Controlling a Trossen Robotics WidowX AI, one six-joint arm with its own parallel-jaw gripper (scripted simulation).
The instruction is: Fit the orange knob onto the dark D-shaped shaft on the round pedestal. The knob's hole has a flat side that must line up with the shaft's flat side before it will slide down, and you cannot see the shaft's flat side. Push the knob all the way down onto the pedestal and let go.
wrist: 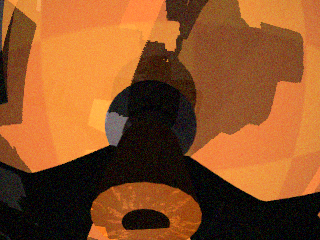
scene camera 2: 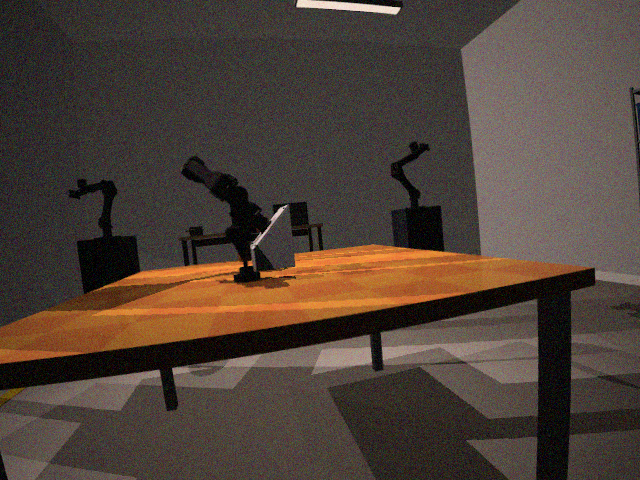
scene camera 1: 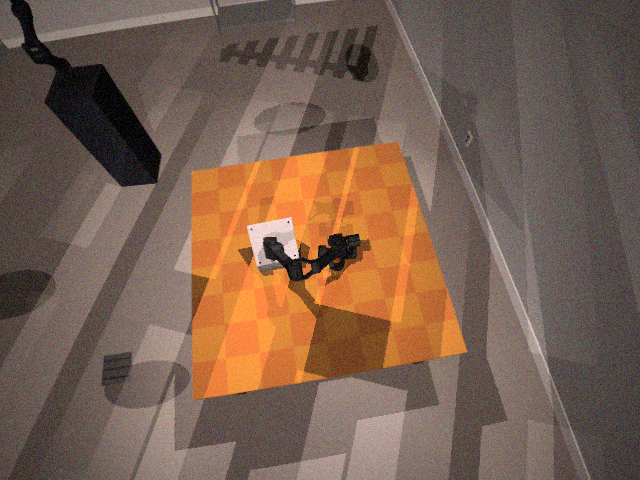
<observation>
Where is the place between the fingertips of my gripper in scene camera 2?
244, 257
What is my gripper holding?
An orange knob.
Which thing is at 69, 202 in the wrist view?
My gripper.
</observation>
